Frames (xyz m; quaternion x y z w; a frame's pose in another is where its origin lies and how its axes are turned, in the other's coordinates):
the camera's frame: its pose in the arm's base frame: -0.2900 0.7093 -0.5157 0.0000 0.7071 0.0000 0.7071
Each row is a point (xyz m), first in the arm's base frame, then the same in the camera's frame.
Working: the arm's base frame: its pose in the camera's frame: -0.5157 -0.7093 0.2900 0.0000 -0.7071 0.0000 0.7071

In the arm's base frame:
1: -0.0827 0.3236 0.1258
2: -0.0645 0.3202 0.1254
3: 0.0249 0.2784 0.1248
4: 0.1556 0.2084 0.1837
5: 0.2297 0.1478 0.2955
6: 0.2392 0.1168 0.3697
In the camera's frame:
1: -0.6415 -0.3857 0.2073
2: -0.6411 -0.3891 0.2255
3: -0.6405 -0.4309 0.3149
4: -0.6994 -0.5009 0.4456
5: -0.8112 -0.5615 0.5197
6: -0.8854 -0.5925 0.5292

